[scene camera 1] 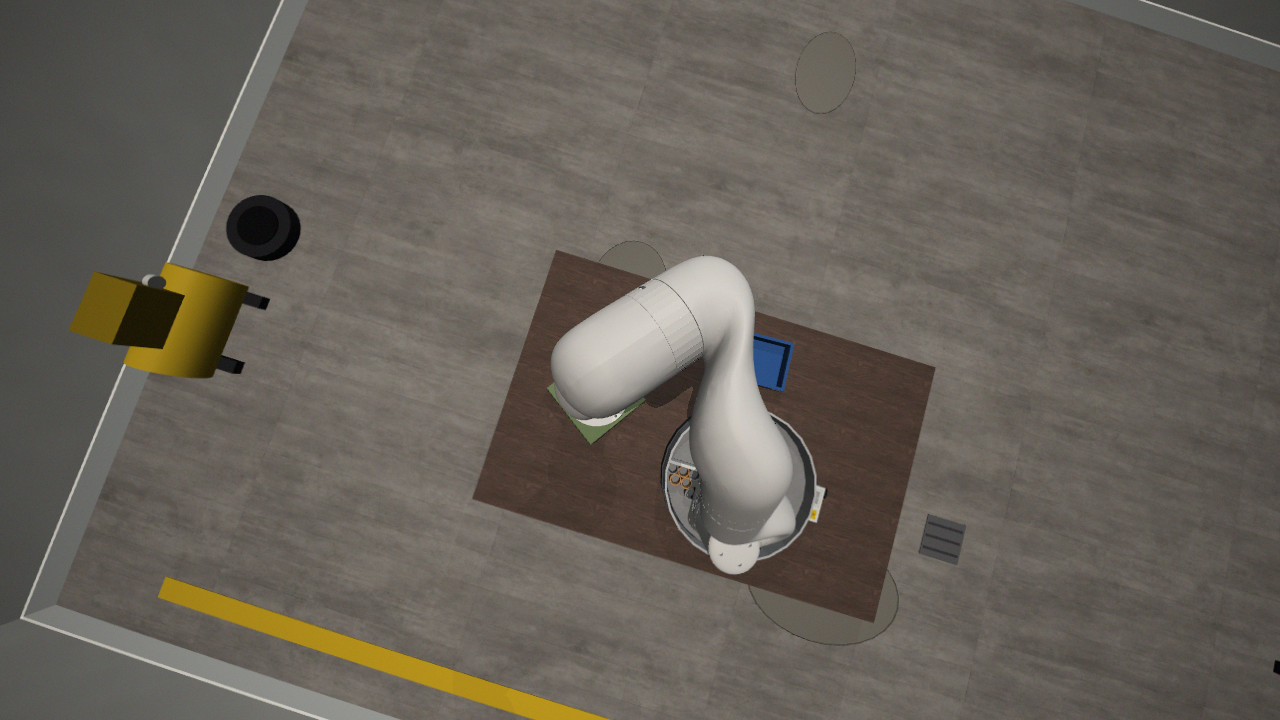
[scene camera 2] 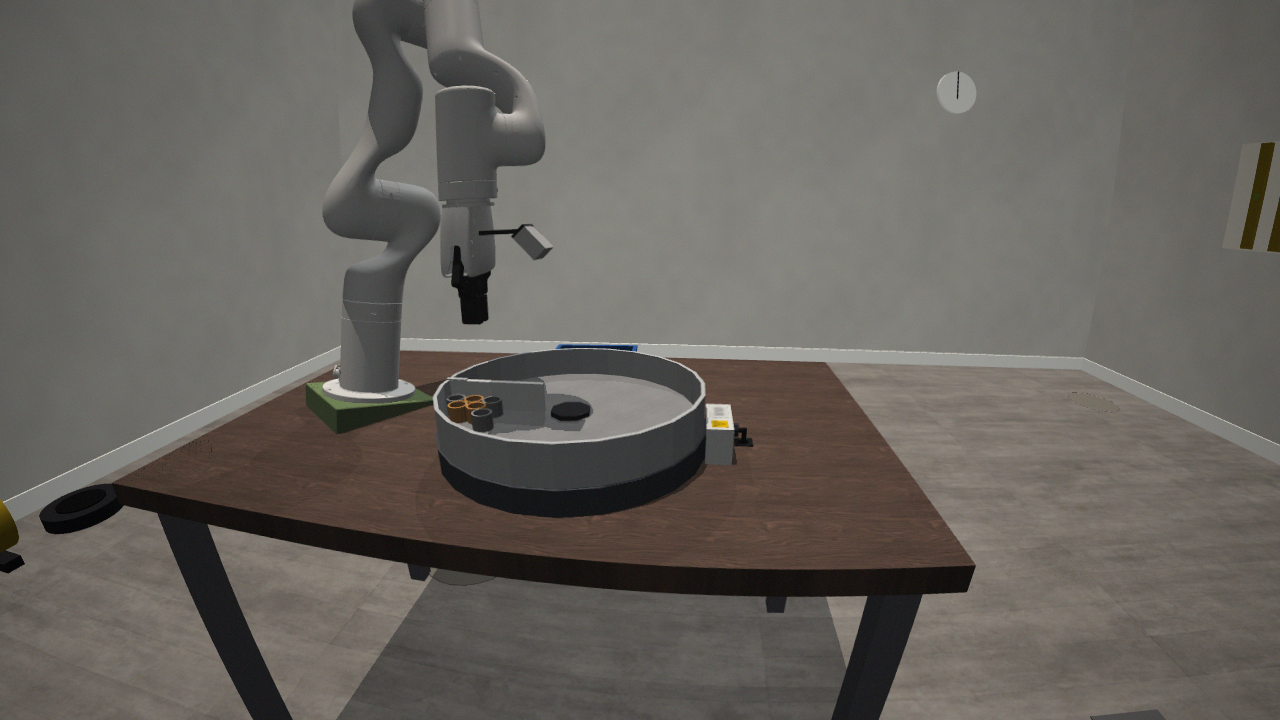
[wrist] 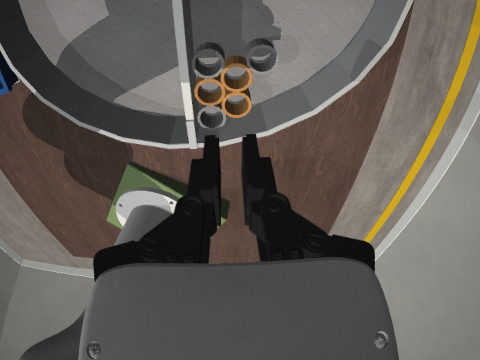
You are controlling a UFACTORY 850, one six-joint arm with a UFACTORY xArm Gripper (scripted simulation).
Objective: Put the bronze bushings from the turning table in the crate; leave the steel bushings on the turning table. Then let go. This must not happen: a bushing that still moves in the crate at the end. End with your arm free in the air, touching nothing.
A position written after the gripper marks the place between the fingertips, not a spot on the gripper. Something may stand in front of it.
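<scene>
The gripper (scene camera 2: 475, 322) is visible, and you get it in the wrist view (wrist: 230, 154) too. There's a steel bushing (wrist: 259, 68) and another steel bushing (wrist: 202, 71), plus a grey turning table (scene camera 1: 795, 494).
</scene>
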